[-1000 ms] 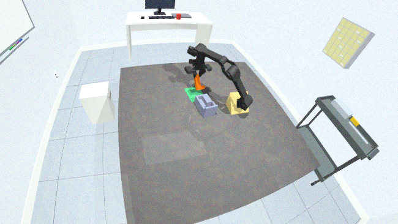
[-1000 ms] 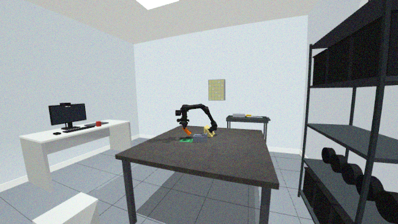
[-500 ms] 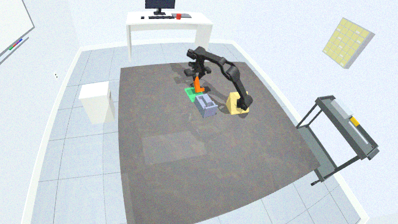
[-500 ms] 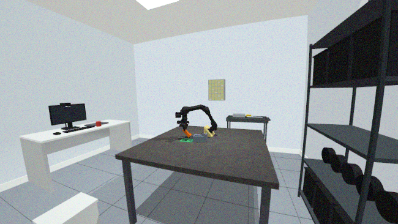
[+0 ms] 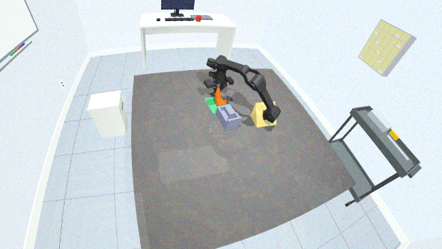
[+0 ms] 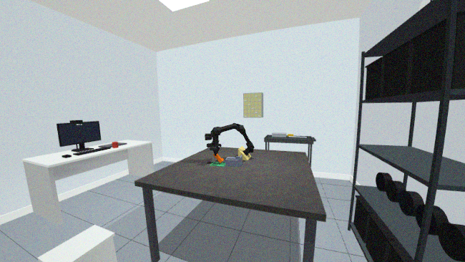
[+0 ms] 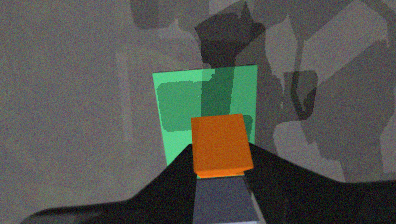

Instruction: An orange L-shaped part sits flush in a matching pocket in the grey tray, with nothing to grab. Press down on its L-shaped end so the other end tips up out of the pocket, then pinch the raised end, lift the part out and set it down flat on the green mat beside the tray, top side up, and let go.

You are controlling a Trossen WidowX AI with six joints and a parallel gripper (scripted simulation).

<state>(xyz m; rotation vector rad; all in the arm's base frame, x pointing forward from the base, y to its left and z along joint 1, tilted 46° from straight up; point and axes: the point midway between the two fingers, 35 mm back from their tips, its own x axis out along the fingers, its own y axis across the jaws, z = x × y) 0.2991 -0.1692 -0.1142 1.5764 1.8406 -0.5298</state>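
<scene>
The orange L-shaped part is 20 mm behind my gripper tip, 30 mm to the left of it and 30 mm below it. Also, from my gripper tip: green mat: 20 mm to the left, 100 mm below.
</scene>
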